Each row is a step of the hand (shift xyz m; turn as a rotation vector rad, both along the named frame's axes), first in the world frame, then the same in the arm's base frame.
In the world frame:
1: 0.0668 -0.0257 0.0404 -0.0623 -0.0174 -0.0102
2: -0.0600 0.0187 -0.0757 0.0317 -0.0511 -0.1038
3: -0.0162 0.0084 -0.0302 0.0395 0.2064 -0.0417
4: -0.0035 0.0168 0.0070 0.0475 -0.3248 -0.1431
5: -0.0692 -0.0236 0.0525 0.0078 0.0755 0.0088
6: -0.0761 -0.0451 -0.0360 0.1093 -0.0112 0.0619
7: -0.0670 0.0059 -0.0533 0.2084 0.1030 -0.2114
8: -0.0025 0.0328 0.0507 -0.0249 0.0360 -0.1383
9: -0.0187 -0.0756 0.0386 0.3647 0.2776 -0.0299
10: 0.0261 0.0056 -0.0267 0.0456 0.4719 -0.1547
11: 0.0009 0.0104 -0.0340 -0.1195 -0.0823 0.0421
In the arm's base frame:
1: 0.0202 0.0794 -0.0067 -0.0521 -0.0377 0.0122
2: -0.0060 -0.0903 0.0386 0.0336 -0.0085 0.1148
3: 0.0039 -0.0314 0.0156 0.1599 -0.1038 -0.0978
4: 0.0042 -0.0073 -0.0165 -0.0927 0.1231 0.3232
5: -0.0840 -0.0051 -0.0318 0.0446 -0.0294 -0.0546
6: -0.0682 -0.0463 0.0482 0.0519 0.1116 -0.0277
7: -0.0266 -0.0762 0.0292 0.2907 -0.0299 0.1154
8: -0.0024 0.0087 -0.0598 0.0530 -0.1099 0.0784
9: -0.0704 0.0478 0.0177 0.4366 0.0807 -0.1177
10: 0.0324 -0.0001 0.0193 0.3545 -0.2989 -0.1835
11: 0.0191 -0.0232 0.0190 -0.1502 -0.0135 0.0086

